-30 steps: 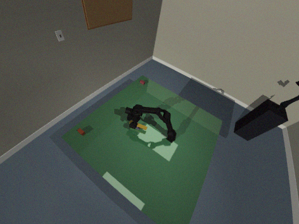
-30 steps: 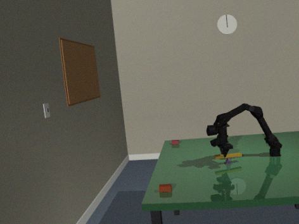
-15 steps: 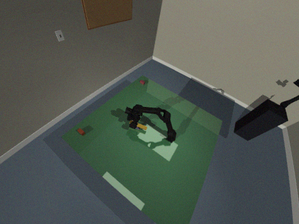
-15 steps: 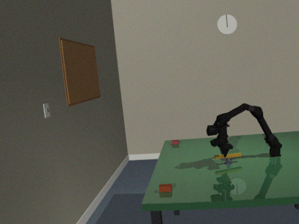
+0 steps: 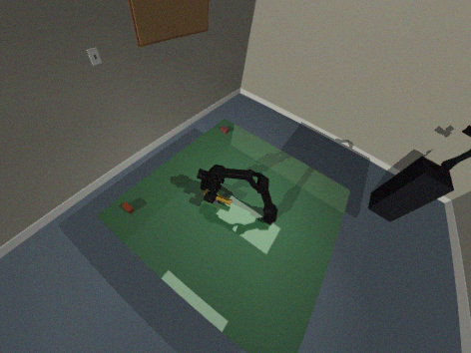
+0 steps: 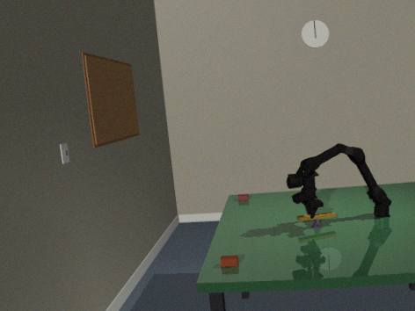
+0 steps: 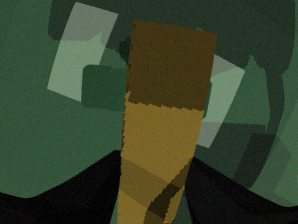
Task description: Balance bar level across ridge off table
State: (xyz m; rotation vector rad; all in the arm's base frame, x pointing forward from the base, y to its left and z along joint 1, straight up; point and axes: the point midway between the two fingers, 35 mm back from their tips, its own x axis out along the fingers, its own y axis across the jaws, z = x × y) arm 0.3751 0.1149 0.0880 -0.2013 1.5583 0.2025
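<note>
The yellow bar is 3 cm behind my gripper tip and 1 cm to the right of it.
</note>
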